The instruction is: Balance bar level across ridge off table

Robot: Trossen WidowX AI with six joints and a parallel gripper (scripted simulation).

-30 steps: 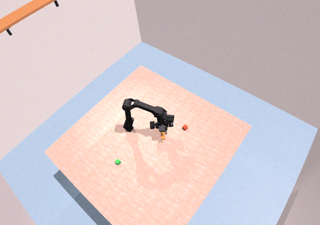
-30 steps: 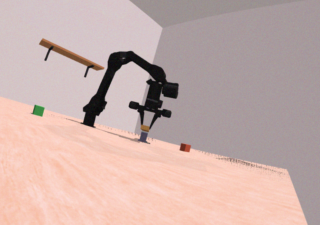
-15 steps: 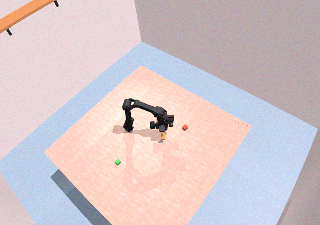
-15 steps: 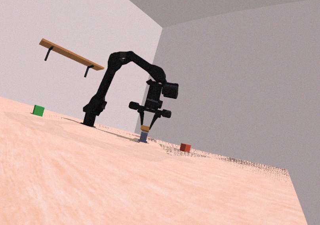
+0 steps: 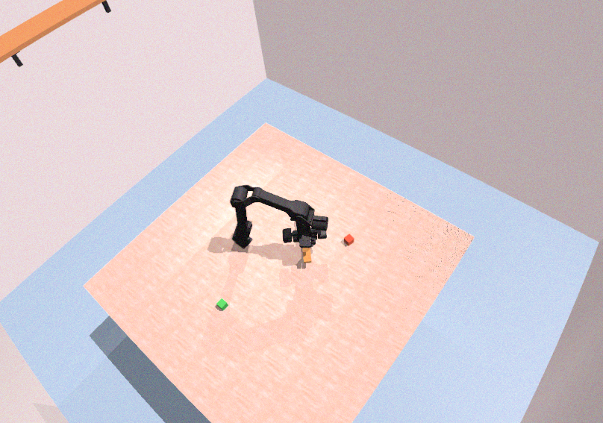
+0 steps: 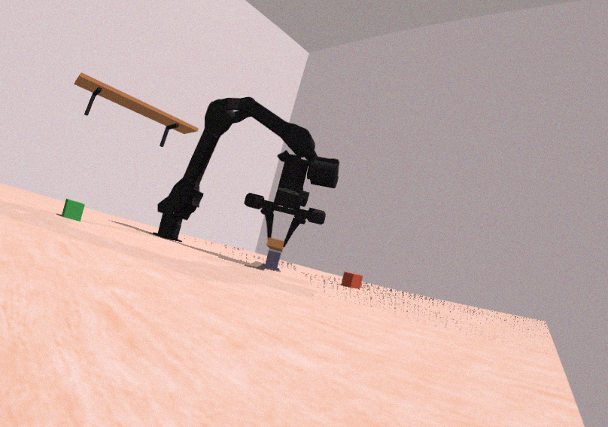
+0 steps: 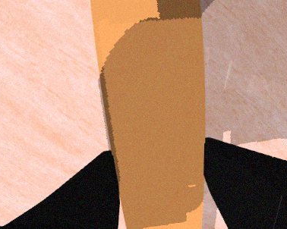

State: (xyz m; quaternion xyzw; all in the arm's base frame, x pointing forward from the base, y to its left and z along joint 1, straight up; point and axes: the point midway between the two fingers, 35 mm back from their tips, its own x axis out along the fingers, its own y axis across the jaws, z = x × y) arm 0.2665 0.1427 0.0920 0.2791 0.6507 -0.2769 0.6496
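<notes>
Right now my gripper tip is 20 mm to the right of the bar and 20 mm past it. Round my gripper tip: green cube (430 mm to the right, 110 mm behind, 40 mm below); then red cube (150 mm to the left, 130 mm ahead, 40 mm below).
</notes>
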